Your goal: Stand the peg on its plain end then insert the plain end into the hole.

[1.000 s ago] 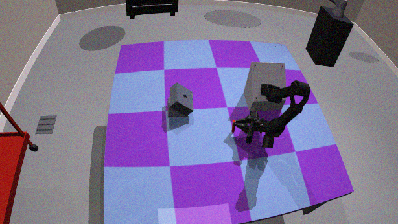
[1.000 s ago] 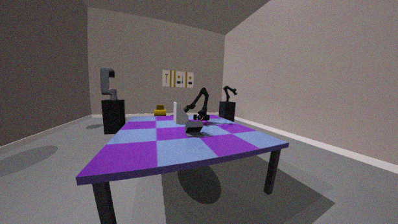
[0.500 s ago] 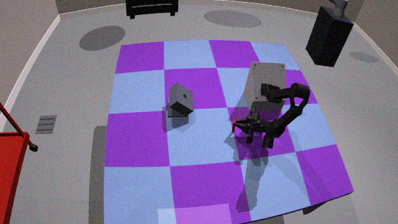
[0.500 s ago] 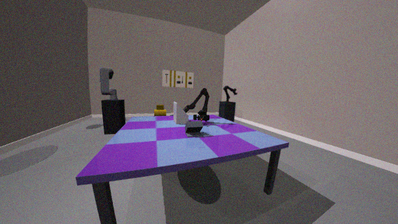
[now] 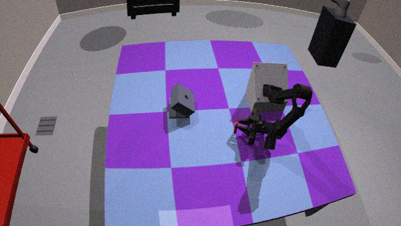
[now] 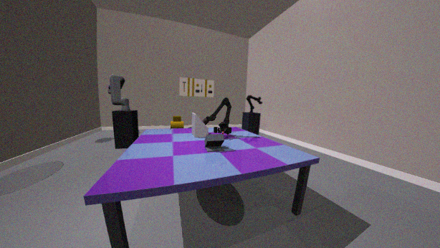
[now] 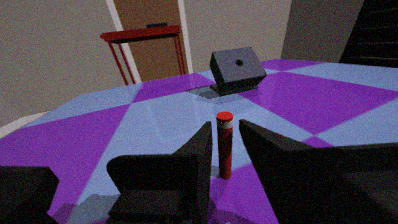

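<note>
Now: the red peg 1 cm below my gripper tip. Round my gripper tip: sloped panel 25 cm ahead, 15 cm to the right.
</note>
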